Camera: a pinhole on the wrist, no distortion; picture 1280 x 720 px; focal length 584.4 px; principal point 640.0 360.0 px. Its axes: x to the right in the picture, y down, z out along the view. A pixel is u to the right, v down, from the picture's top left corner.
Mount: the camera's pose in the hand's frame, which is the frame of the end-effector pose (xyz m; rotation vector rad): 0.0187 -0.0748 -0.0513 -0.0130 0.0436 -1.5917
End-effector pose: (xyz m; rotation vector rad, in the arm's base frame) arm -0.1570 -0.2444 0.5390 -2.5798 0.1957 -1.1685
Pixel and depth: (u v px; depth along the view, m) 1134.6 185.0 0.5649
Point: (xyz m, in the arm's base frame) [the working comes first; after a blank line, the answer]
In the camera's frame: 0.4781 -0.1692 0.5649

0.1337 0.4296 0.3041
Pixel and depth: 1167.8 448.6 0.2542
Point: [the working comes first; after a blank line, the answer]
In the camera's frame: 0.2296 0.0385 0.2542

0.0314 0.0761 0.5611
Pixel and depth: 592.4 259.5 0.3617
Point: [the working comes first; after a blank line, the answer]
In the camera's frame: -0.0295 -0.0622 0.3617

0.0585 -0.1212 0.3394
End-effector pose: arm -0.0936 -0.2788 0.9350 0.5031 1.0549 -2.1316
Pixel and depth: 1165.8 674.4 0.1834
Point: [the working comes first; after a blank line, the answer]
In the camera's frame: 0.1650 0.0987 0.1834

-0.3593 -0.3245 1.0680
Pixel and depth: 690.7 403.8 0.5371
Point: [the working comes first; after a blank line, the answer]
In the camera's frame: 0.0466 0.0403 0.5371

-0.2606 -0.6423 1.2463
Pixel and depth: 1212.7 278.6 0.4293
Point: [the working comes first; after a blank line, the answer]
In the camera's frame: 0.4207 -0.0598 0.4293

-0.4501 -0.3487 1.4450
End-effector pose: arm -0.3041 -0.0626 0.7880 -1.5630 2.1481 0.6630
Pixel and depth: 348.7 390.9 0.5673
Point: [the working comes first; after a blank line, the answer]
In the camera's frame: -0.2828 0.0300 0.5673

-0.4911 0.2375 0.3530
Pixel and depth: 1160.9 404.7 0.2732
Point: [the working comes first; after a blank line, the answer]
In the camera's frame: 0.2435 0.0209 0.2732

0.0016 -0.0538 0.5426
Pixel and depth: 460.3 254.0 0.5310
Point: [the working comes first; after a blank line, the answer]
In the camera's frame: -0.1633 -0.0963 0.5310

-0.3434 0.2865 0.4387
